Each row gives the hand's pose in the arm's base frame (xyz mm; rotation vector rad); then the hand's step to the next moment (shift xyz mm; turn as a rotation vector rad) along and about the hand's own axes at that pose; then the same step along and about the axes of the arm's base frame.
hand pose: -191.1 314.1 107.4 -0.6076 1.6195 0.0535
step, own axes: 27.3 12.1 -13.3 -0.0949 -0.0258 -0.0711
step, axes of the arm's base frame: -17.5 -4.3 -27.3 -0.0526 -0.0159 0.1082
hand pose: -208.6 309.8 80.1 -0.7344 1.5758 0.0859
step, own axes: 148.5 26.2 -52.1 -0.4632 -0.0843 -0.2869
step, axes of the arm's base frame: -52.4 -62.8 -137.0 -0.2254 -0.0165 0.5029
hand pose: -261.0 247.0 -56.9 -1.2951 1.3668 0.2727
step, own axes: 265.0 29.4 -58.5 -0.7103 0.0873 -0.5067
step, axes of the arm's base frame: 21.3 -171.0 -211.7 -0.5520 0.0003 0.6813
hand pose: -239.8 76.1 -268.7 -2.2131 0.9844 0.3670
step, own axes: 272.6 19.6 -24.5 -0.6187 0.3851 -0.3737
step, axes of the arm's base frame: 169.0 -175.3 -126.5 -0.7078 -0.1033 0.3989
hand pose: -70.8 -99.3 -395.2 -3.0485 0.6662 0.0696
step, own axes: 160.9 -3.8 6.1 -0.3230 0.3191 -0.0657
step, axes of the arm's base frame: 147.4 -63.4 -13.8 -0.4239 -0.1574 0.0778
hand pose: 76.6 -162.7 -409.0 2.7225 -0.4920 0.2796
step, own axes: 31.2 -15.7 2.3 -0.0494 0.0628 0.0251
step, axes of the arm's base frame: 34.8 3.5 0.9 -0.0655 -0.0497 -0.0159
